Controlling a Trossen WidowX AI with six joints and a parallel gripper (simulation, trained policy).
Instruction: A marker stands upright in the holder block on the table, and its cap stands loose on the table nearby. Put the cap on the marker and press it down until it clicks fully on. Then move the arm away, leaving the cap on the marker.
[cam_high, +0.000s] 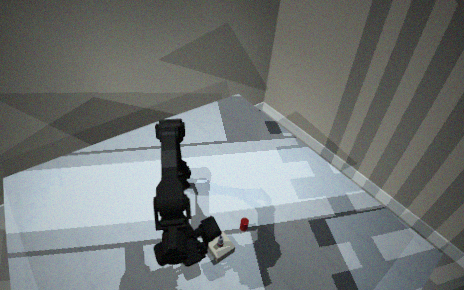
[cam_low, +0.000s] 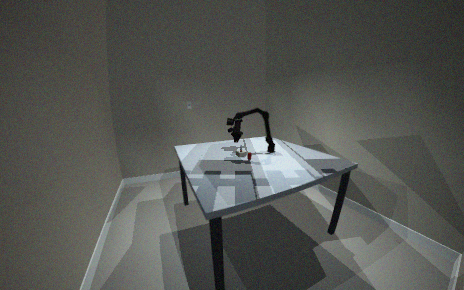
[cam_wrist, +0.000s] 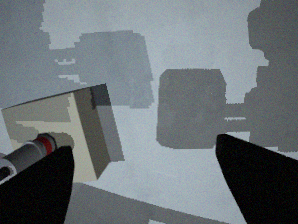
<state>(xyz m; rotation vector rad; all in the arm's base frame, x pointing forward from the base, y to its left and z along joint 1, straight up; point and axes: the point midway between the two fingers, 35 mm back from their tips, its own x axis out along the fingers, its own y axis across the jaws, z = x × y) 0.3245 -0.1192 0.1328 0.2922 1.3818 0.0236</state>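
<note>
Right now the marker is 9 cm to the left of my gripper tip, 3 cm below it and 1 cm behind it. Also, from my gripper tip: red cap: 21 cm to the left, 7 cm below, 3 cm behind; then beige holder block: 9 cm to the left, 8 cm below, 1 cm behind.
</note>
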